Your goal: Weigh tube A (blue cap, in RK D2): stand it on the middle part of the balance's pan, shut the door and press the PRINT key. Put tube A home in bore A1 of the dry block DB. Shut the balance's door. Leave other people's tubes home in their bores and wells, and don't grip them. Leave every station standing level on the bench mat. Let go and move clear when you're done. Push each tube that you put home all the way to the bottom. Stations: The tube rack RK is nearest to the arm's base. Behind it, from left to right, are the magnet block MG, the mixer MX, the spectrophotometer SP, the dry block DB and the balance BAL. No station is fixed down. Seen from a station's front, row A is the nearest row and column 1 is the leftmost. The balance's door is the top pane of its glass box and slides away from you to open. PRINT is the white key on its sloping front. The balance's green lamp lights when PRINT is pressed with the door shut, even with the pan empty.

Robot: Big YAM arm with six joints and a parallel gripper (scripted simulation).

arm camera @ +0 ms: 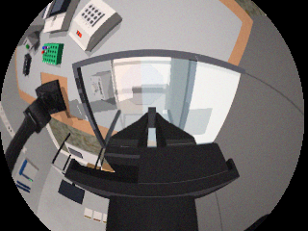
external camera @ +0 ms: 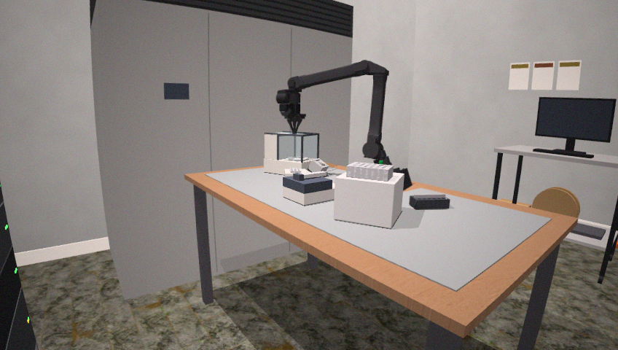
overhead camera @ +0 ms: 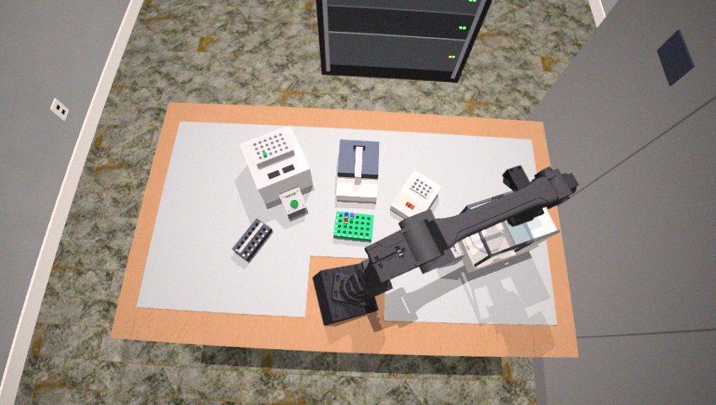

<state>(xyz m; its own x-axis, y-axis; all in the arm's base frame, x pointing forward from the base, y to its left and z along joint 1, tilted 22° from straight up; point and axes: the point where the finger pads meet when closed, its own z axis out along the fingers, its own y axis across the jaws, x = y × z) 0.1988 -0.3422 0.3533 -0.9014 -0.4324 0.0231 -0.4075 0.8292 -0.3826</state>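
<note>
My hand is 46 cm to the right of the green rack RK, 21 cm above it and 1 cm past it. Also, from my hand: balance door 3 cm to the right, 1 cm below, 1 cm ahead; white print key 16 cm to the left, 15 cm below, 7 cm behind; dry block DB 25 cm to the left, 19 cm below, 12 cm ahead.
</note>
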